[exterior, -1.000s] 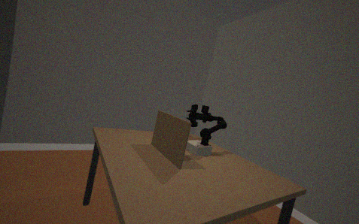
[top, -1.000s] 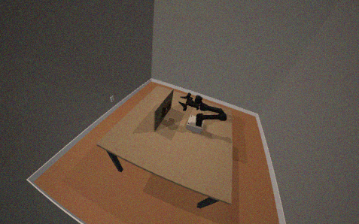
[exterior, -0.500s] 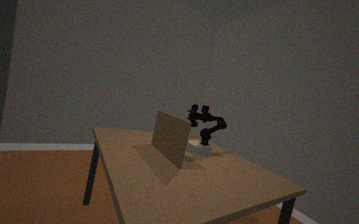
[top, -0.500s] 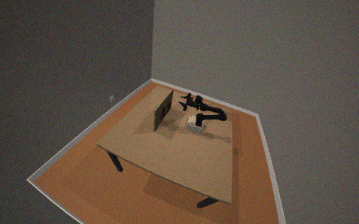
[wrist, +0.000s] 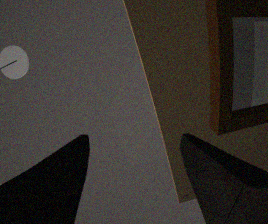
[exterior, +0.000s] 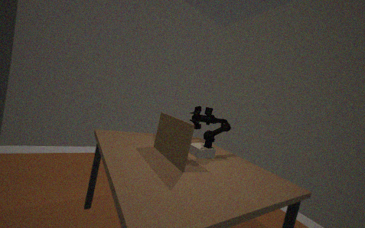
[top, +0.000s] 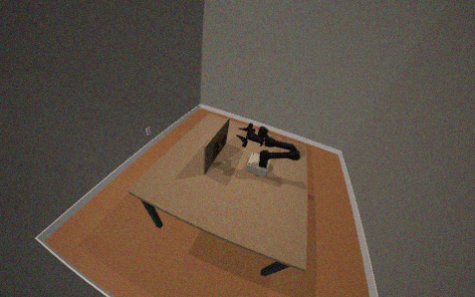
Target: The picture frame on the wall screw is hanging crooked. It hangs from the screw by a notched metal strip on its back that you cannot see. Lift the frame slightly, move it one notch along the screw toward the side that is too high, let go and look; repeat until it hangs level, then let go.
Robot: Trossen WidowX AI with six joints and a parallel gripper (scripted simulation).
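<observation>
Right now my gripper tip is 170 mm above the picture frame, 130 mm short of it and 10 mm to the right of it. From my gripper tip the other things lie so: wall panel 180 mm below, 140 mm ahead, 10 mm to the left.
</observation>
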